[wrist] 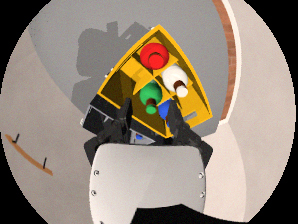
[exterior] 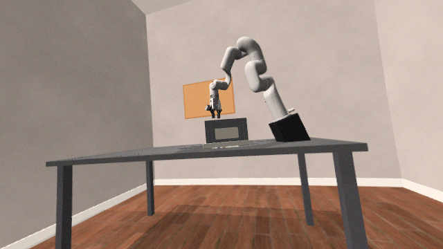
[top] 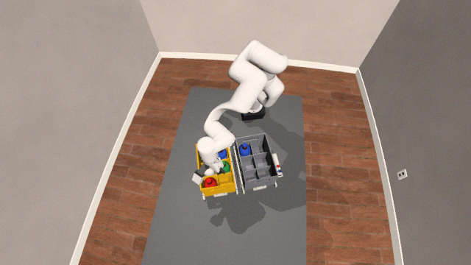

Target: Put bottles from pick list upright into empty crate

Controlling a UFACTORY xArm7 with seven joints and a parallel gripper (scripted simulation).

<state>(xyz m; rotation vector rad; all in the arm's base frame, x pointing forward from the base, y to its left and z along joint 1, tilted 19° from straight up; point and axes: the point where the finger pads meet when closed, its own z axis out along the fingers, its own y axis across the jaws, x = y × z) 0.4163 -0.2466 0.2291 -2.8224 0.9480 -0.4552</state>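
My gripper is now 15 cm above the red-label bottle, 4 cm to the left of it and 4 cm short of it. The rest, counted from my hand: yellow crate 16 cm below, 6 cm behind, 1 cm to the right; then white bottle 15 cm below, 5 cm to the right, 5 cm behind; then green bottle 15 cm below, 6 cm behind, 4 cm to the left.
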